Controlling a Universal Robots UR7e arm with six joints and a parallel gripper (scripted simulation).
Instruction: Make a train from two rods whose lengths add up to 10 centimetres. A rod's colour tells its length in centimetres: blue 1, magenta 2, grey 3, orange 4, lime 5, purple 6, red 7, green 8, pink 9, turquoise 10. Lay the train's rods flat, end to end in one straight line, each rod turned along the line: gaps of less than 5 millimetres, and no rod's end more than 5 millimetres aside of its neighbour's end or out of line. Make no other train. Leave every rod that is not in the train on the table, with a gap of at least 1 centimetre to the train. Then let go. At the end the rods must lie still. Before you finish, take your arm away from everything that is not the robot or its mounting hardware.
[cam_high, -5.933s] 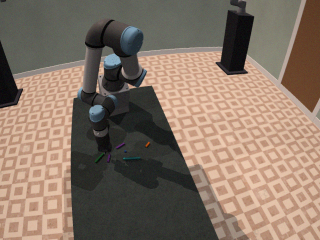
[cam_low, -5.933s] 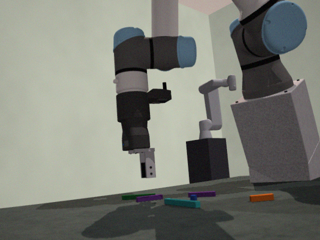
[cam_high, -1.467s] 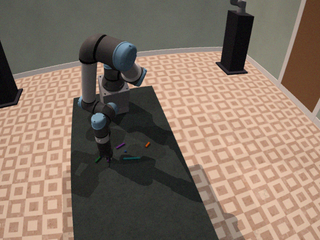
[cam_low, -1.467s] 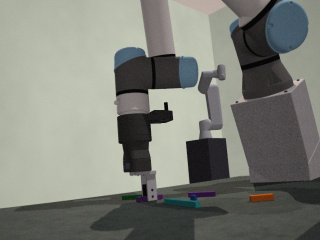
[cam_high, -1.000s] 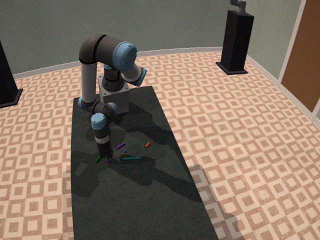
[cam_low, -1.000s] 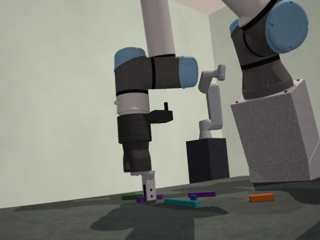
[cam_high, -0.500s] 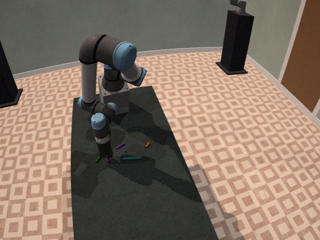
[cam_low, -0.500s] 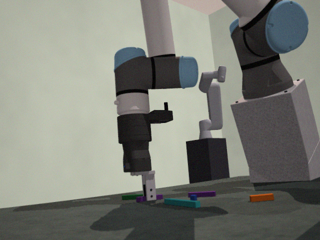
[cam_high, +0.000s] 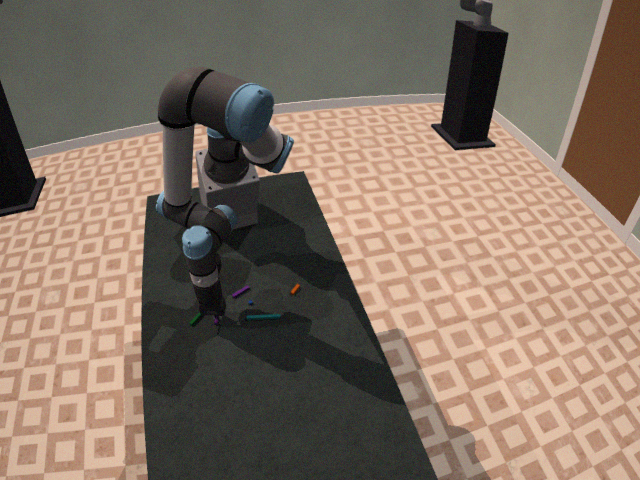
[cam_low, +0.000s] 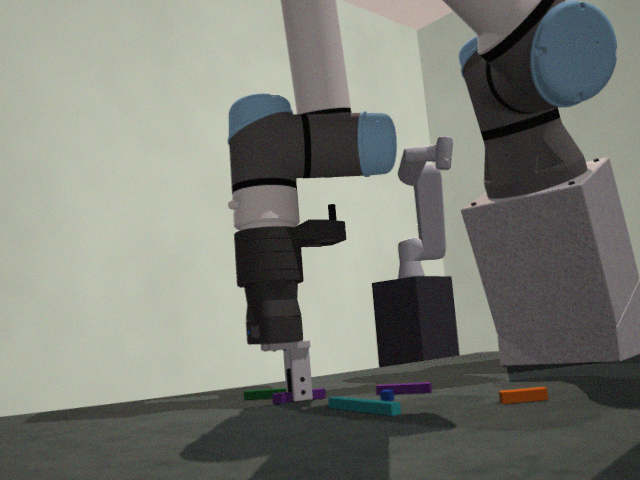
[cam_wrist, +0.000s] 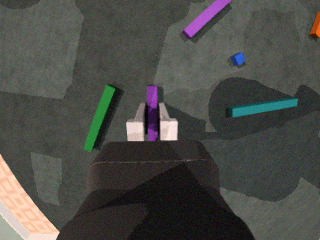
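My hand is 50 mm past the orange rod, 250 mm to the right of it and 10 mm above it. Round my hand: purple rod 10 mm below; then small blue rod 30 mm behind, 110 mm to the left, 10 mm below; then green rod 10 mm behind, 60 mm to the right, 10 mm below.
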